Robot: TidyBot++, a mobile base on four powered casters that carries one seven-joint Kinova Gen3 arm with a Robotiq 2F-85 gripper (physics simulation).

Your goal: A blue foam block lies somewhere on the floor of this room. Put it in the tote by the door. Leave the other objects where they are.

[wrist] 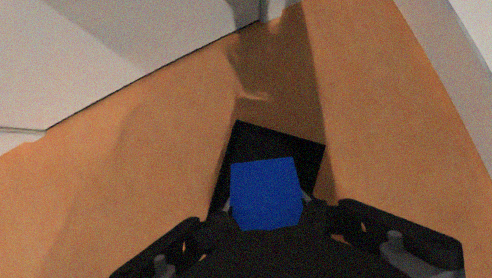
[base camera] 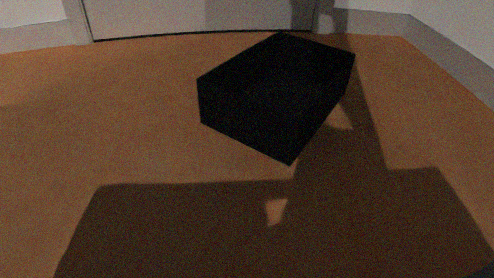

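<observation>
The blue foam block is held between the two fingers of my gripper in the wrist view. My gripper is shut on it. The black tote stands on the floor in front of the door. In the wrist view the block covers the middle and near part of the tote, and a strip of the tote shows beyond and beside it. The tote's inside is too dark to make out. The gripper and the block do not show in the base camera view.
The pale door stands behind the tote. A wall with a grey baseboard runs along the right. Shadows of the robot and arm fall across the orange-brown floor and onto the door.
</observation>
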